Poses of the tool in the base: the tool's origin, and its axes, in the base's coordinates. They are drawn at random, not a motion.
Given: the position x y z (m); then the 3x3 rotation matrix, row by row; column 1 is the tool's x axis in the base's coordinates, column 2 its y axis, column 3 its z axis. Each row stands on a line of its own.
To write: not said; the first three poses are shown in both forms.
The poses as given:
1:
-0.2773 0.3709 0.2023
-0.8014 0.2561 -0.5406
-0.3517 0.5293 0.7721
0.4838 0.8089 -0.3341
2:
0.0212 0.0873 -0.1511
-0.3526 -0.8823 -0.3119
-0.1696 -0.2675 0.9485
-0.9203 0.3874 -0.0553
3:
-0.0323 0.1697 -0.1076
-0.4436 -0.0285 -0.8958
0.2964 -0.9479 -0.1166
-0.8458 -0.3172 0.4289
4:
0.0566 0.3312 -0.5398
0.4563 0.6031 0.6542
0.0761 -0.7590 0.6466
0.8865 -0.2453 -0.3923
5:
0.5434 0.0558 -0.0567
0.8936 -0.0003 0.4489
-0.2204 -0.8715 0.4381
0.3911 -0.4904 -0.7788
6:
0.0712 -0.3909 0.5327
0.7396 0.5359 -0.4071
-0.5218 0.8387 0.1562
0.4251 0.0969 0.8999
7:
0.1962 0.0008 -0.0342
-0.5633 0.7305 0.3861
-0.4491 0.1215 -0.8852
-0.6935 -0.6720 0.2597
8:
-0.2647 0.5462 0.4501
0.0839 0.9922 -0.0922
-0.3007 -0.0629 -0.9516
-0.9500 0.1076 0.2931
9:
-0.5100 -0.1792 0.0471
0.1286 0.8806 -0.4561
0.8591 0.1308 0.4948
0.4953 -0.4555 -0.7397
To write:
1:
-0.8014 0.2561 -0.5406 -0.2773
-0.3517 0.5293 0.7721 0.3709
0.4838 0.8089 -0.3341 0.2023
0 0 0 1

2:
-0.3526 -0.8823 -0.3119 0.0212
-0.1696 -0.2675 0.9485 0.0873
-0.9203 0.3874 -0.0553 -0.1511
0 0 0 1

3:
-0.4436 -0.0285 -0.8958 -0.0323
0.2964 -0.9479 -0.1166 0.1697
-0.8458 -0.3172 0.4289 -0.1076
0 0 0 1

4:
0.4563 0.6031 0.6542 0.0566
0.0761 -0.7590 0.6466 0.3312
0.8865 -0.2453 -0.3923 -0.5398
0 0 0 1

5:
0.8936 -0.0003 0.4489 0.5434
-0.2204 -0.8715 0.4381 0.0558
0.3911 -0.4904 -0.7788 -0.0567
0 0 0 1

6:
0.7396 0.5359 -0.4071 0.0712
-0.5218 0.8387 0.1562 -0.3909
0.4251 0.0969 0.8999 0.5327
0 0 0 1

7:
-0.5633 0.7305 0.3861 0.1962
-0.4491 0.1215 -0.8852 0.0008
-0.6935 -0.6720 0.2597 -0.0342
0 0 0 1

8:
0.0839 0.9922 -0.0922 -0.2647
-0.3007 -0.0629 -0.9516 0.5462
-0.9500 0.1076 0.2931 0.4501
0 0 0 1

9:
0.1286 0.8806 -0.4561 -0.5100
0.8591 0.1308 0.4948 -0.1792
0.4953 -0.4555 -0.7397 0.0471
0 0 0 1

